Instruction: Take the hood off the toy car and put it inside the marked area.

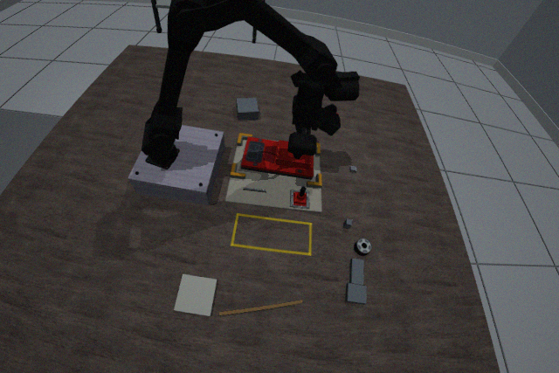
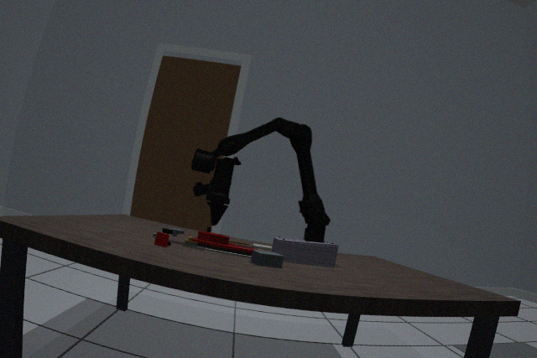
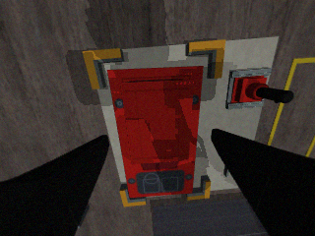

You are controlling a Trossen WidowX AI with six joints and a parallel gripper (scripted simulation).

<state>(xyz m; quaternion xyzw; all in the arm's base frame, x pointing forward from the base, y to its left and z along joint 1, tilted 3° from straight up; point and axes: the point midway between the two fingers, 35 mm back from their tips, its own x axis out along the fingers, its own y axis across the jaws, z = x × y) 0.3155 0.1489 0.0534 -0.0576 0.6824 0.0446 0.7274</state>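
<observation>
Right now the hood is 4 cm below my gripper tip. From my gripper tip the other things lie so: pale card (41 cm to the right, 12 cm behind, 7 cm below); then wooden stick (40 cm to the right, 7 cm below, 2 cm ahead); then wheel (22 cm ahead, 20 cm to the right, 7 cm below).
</observation>
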